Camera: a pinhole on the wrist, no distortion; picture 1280 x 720 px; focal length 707.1 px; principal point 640.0 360.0 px. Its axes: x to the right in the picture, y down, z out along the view. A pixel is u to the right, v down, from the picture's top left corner.
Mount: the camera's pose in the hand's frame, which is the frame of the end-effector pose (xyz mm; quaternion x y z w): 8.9 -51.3 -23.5 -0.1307 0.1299 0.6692 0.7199
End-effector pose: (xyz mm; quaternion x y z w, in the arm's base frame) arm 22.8 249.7 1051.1 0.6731 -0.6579 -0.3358 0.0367
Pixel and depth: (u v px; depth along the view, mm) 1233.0 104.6 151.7
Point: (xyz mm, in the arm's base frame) -121.9 195.0 1023.0
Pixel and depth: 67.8 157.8 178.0
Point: 27.4 295.7 818.5
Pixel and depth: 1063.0 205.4 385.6
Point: -370.0 206.4 955.1
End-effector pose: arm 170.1 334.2 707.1 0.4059 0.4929 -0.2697 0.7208
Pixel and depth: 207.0 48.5 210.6
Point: 233.6 94.1 627.3
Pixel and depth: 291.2 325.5 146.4
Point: 191.2 181.3 699.9
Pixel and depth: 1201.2 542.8 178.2
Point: 322.2 334.3 794.2
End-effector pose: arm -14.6 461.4 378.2 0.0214 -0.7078 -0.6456 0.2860
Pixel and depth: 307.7 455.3 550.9
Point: -232.0 1003.0 266.7
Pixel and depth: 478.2 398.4 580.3
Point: -225.4 987.0 402.0
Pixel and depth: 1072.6 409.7 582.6
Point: -16.1 894.6 834.5
